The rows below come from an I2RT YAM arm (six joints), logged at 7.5 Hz.
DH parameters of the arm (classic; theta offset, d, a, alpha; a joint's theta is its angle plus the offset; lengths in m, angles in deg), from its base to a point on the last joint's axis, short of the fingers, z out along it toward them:
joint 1: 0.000 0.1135 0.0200 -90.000
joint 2: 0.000 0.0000 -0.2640 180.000
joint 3: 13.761 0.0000 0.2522 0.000
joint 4: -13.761 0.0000 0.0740 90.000
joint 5: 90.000 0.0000 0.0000 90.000
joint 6: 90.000 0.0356 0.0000 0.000
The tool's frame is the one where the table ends.
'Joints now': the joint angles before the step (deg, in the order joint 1, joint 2, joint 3, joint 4, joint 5, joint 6). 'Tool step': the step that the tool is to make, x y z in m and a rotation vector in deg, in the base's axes. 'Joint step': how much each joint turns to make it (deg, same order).
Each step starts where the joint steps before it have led.
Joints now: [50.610 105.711 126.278 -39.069 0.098 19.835]
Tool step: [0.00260 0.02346 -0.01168 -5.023 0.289 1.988]
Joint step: [1.814 5.901 7.102 -5.288 0.853 -2.776]
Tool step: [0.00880 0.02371 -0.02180 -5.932 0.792 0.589]
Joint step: [1.093 6.905 7.058 -5.289 1.705 -2.448]
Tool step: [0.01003 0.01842 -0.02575 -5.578 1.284 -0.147]
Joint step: [0.481 6.122 5.424 -4.461 1.683 -1.639]
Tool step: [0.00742 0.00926 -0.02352 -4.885 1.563 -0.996]
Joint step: [0.066 3.412 1.557 -2.953 1.793 -0.699]
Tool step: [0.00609 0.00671 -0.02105 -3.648 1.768 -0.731]
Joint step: [-0.045 2.509 0.383 -1.853 0.982 -0.110]
